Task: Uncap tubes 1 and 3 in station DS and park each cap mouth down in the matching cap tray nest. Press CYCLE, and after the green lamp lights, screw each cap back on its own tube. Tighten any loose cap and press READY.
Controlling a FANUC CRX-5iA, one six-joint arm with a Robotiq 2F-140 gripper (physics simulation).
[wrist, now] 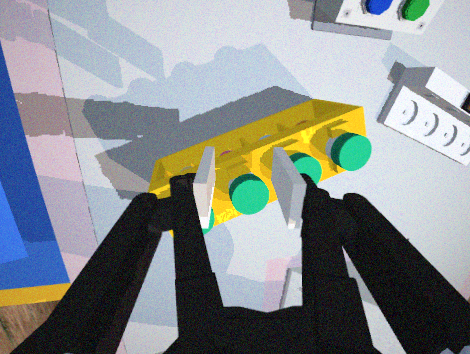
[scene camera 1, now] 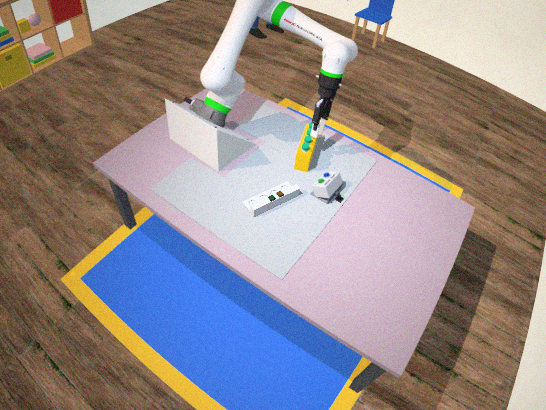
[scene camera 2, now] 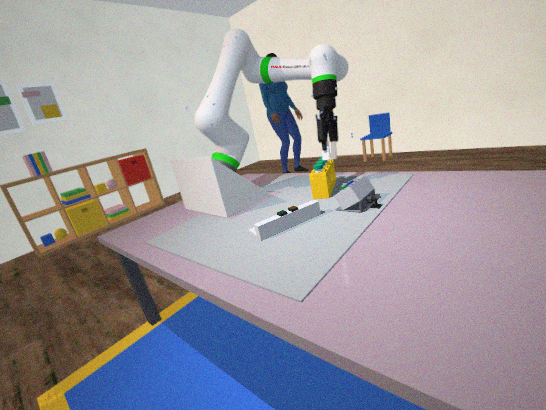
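Pixels of known places: gripper, fingertip midpoint: (wrist: 243,163) (scene camera 1: 316,134) (scene camera 2: 329,159); arm's base at its link origin: (scene camera 1: 209,120).
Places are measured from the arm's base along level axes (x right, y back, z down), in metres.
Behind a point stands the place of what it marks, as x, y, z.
Observation:
A yellow tube rack (scene camera 1: 302,163) {-0.139, -0.439, 0.068} (scene camera 2: 319,189) {-0.138, -0.436, 0.077} (wrist: 359,118) {-0.151, -0.452, 0.018} stands on the grey mat. Several green caps show in a row along it, including an end cap (scene camera 1: 306,146) {-0.164, -0.429, -0.008} (wrist: 351,151) {-0.172, -0.425, -0.008}, its neighbour (wrist: 307,170) {-0.212, -0.405, -0.008} and another cap (wrist: 249,194) {-0.262, -0.380, -0.008}. My gripper (scene camera 1: 318,131) {-0.269, -0.406, -0.002} (scene camera 2: 329,151) {-0.269, -0.406, -0.002} (wrist: 243,163) {-0.269, -0.406, -0.002} is partly open and empty, pointing down over the rack. In the wrist view its pads appear on either side of that third cap; the left pad partly hides a fourth. A white tray (scene camera 1: 257,206) {0.174, -0.467, 0.068} (scene camera 2: 290,223) {0.095, -0.495, 0.100} (wrist: 422,136) {0.045, -0.432, 0.102} has round nests; the visible nests hold no caps. Tube numbers are not readable.
A button box (scene camera 1: 327,187) {-0.074, -0.614, 0.036} (scene camera 2: 356,194) {-0.068, -0.626, 0.056} with a blue button (wrist: 378,5) {-0.141, -0.559, 0.046} and a green button (wrist: 416,8) {-0.096, -0.566, 0.044} stands beside the tray. Two small dark squares, green (scene camera 1: 271,198) {0.112, -0.482, 0.060} and amber (scene camera 1: 280,193) {0.067, -0.490, 0.060}, sit on the tray. A white angled panel (scene camera 1: 192,137) {0.127, -0.031, 0.010} (scene camera 2: 200,185) {0.126, -0.059, -0.009} stands by the arm base.

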